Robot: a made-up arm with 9 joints. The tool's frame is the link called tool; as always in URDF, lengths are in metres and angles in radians. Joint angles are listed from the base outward.
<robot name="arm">
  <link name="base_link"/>
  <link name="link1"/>
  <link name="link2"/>
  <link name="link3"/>
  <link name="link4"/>
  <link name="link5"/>
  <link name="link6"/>
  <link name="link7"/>
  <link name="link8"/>
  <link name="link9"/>
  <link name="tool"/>
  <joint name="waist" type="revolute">
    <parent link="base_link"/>
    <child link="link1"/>
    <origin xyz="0.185 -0.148 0.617" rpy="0 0 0"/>
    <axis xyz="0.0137 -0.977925 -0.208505"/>
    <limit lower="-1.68" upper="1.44"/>
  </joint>
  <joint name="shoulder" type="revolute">
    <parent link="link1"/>
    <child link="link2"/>
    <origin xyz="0.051 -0.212 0.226" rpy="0 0 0"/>
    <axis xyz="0 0 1"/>
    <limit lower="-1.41" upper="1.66"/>
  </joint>
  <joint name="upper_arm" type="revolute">
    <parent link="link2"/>
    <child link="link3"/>
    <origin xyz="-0.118 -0.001 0.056" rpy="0 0 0"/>
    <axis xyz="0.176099 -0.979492 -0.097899"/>
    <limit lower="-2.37" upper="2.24"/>
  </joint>
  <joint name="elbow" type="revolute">
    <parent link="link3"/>
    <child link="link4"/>
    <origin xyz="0.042 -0.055 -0.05" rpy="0 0 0"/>
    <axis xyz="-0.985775 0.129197 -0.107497"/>
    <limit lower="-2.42" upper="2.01"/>
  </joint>
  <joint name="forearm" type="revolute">
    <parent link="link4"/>
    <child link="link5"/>
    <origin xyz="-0.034 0.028 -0.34" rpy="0 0 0"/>
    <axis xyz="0 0 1"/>
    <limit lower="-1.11" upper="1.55"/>
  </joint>
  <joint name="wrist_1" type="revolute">
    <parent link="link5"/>
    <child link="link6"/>
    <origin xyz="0.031 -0.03 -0.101" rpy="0 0 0"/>
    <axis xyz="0 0 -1"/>
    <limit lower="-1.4" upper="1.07"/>
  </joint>
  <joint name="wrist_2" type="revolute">
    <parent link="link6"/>
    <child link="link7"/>
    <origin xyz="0.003 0.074 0.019" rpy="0 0 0"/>
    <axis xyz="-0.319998 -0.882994 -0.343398"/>
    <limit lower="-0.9" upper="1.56"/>
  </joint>
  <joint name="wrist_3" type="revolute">
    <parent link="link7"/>
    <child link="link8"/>
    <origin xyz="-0.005 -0.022 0.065" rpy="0 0 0"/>
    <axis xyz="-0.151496 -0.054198 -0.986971"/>
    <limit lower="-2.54" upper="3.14"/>
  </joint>
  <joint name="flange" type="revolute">
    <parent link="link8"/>
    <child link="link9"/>
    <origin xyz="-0.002 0.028 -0.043" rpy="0 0 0"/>
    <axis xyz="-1 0 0"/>
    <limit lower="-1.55" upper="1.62"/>
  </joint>
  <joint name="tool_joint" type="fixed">
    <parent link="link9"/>
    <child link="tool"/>
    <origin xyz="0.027 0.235 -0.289" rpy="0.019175 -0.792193 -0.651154"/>
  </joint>
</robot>
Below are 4 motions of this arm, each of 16 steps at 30 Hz.
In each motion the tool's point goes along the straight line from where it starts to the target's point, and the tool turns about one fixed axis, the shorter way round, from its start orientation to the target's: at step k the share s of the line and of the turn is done. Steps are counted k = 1, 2, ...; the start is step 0. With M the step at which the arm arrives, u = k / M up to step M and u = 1 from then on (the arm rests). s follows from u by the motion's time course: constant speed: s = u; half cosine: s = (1 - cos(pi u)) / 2; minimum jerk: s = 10 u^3 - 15 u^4 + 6 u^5.
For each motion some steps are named. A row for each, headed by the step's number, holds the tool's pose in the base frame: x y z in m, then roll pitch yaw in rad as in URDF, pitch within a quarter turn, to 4 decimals.
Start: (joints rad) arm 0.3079 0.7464 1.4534 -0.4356 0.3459 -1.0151 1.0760 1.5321 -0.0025
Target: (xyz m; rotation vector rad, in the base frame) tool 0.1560 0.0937 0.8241 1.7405 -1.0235 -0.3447
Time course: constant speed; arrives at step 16
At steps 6, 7, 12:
6: 0.0604 0.0086 1.0523 2.3719 0.0873 -0.7381
7: 0.0700 0.0171 1.0295 2.3337 0.0580 -0.7607
12: 0.1178 0.0597 0.9154 2.1526 -0.1002 -0.8565

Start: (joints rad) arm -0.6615 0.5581 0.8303 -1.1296 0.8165 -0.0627 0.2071 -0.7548 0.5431
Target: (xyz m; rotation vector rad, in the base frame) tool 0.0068 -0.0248 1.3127 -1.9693 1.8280 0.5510
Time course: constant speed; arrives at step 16
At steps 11, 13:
11: 0.0131 0.0639 1.1895 3.0187 0.2659 -1.5279
13: 0.0106 0.0284 1.2388 3.0743 0.3864 -1.5187

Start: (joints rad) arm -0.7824 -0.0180 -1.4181 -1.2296 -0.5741 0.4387 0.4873 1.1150 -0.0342
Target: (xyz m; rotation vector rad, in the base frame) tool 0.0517 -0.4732 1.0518 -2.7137 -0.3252 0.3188
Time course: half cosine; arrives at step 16
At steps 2, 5, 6, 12, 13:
2: -0.2838 -0.2127 0.9321 -3.0620 -0.2853 -0.3638
5: -0.2196 -0.2625 0.9550 -3.0196 -0.1821 -0.2508
6: -0.1894 -0.2859 0.9658 -2.9959 -0.1353 -0.1969
12: 0.0006 -0.4335 1.0336 -2.7924 0.1216 0.1680
13: 0.0223 -0.4504 1.0413 -2.7632 0.1456 0.2133

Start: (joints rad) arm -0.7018 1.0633 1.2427 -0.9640 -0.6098 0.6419 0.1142 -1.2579 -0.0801
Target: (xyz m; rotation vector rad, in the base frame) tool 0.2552 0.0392 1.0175 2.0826 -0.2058 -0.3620
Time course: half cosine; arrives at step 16
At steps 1, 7, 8, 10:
1: 0.1102 -0.0459 1.2968 1.9969 0.3631 -0.1612
7: 0.1677 -0.0121 1.1860 2.0275 0.2865 -0.2147
8: 0.1820 -0.0038 1.1585 2.0356 0.2677 -0.2282
10: 0.2100 0.0127 1.1045 2.0523 0.2312 -0.2549

